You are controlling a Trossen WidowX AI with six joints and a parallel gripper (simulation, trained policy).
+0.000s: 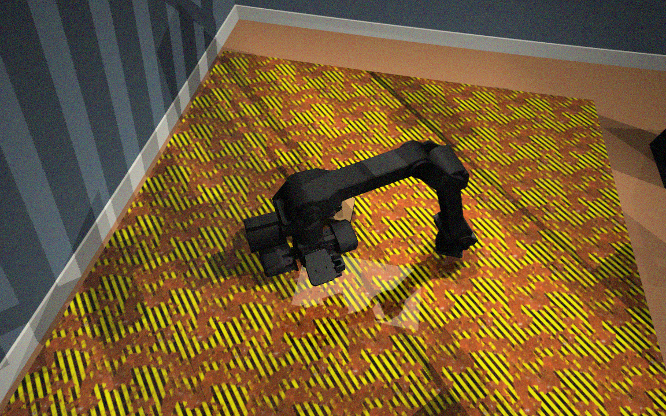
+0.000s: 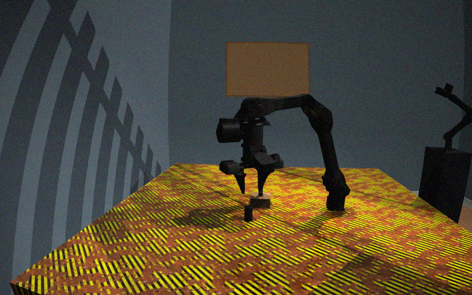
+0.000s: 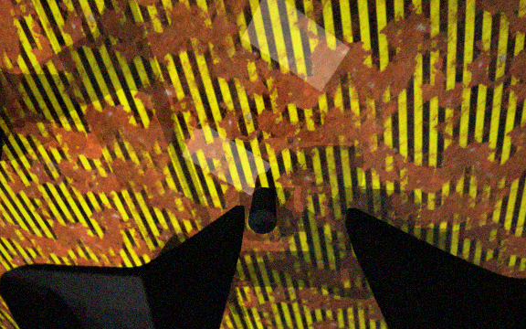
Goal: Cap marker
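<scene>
Right now the dark marker cap is 100 mm below my gripper tip, 60 mm to the right of it and 10 mm ahead of it. Round my gripper tip: tan holder block: 210 mm to the right, 100 mm below, 20 mm behind.
</scene>
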